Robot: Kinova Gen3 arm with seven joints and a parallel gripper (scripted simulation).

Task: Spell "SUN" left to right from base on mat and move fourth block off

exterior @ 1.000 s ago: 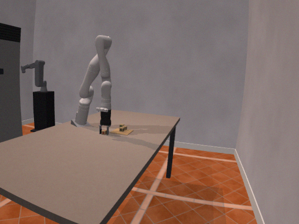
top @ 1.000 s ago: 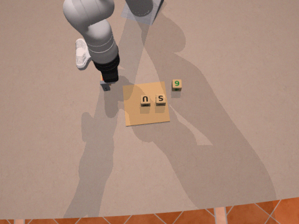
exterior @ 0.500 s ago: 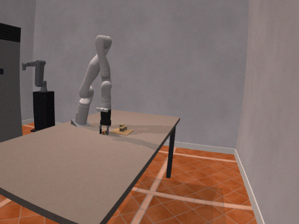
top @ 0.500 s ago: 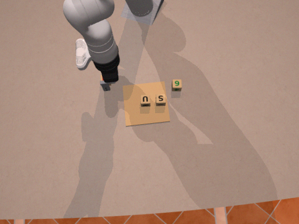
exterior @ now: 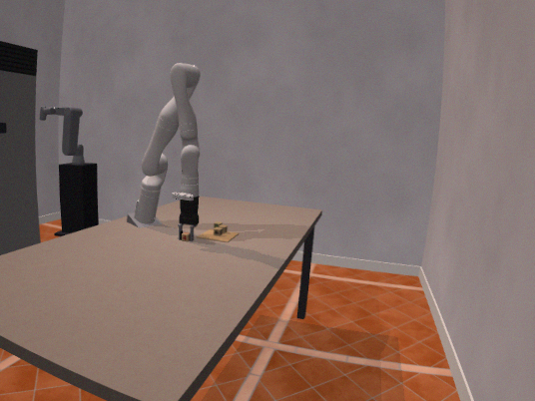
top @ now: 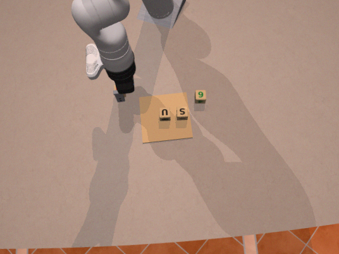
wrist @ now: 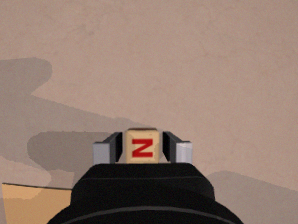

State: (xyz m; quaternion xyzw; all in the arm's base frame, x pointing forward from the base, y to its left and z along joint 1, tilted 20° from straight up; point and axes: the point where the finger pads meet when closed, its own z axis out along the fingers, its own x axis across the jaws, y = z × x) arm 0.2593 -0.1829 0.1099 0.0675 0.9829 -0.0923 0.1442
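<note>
Now: hand right at the N block. From my hand the other things lie so: mat: 110 mm ahead, 100 mm to the left, 20 mm below; then U block: 110 mm ahead, 100 mm to the left; then S block: 120 mm ahead, 150 mm to the left.
</note>
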